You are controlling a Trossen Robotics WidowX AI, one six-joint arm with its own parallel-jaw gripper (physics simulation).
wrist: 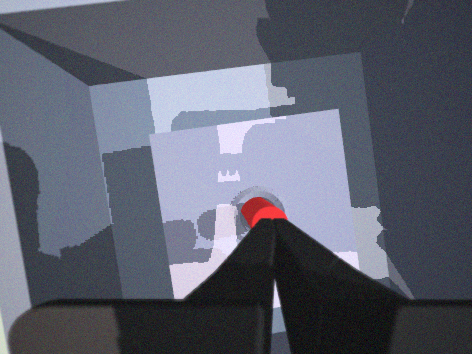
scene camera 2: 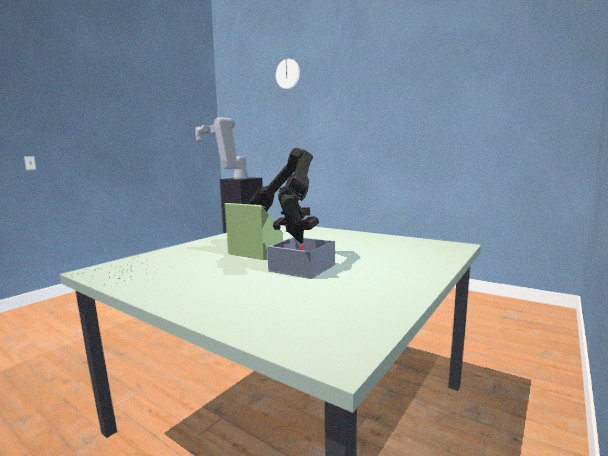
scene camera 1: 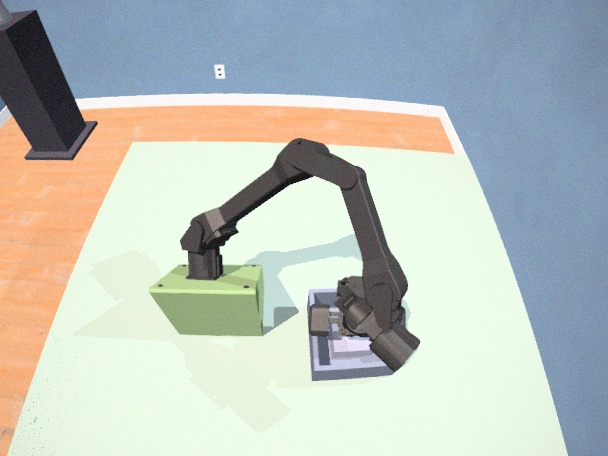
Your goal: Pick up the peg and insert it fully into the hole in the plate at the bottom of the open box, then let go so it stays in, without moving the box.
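Note:
The red peg stands in the round hole of the pale plate at the bottom of the open grey-blue box. Part of the peg sticks up out of the hole and looks slightly tilted in the wrist view; its depth in the hole is hidden. My gripper is shut and empty. Its closed tips are right at the peg's top end and cover part of it in the wrist view. The peg does not show in scene camera 1, where the arm hides it.
The box walls surround the fingertips closely. The green block under the arm's base stands beside the box on the pale green table. A dark pedestal stands beyond the table.

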